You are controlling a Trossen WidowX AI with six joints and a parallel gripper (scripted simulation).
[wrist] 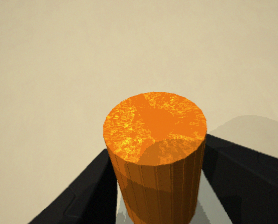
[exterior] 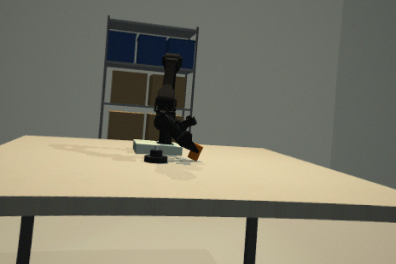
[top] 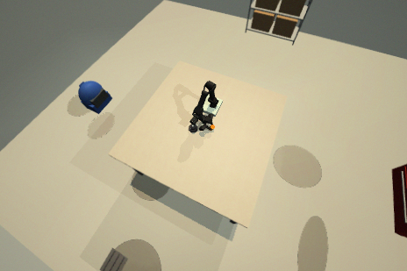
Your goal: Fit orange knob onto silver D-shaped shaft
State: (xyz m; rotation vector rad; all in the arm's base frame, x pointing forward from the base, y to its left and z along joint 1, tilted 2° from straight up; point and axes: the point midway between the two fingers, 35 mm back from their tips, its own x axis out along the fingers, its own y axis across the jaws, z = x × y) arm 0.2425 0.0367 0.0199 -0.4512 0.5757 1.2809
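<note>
Now: gripper tip 1 cm below the orange knob. Also, from my gripper tip: round pedestal 4 cm ahead, 18 cm to the right, 1 cm below.
</note>
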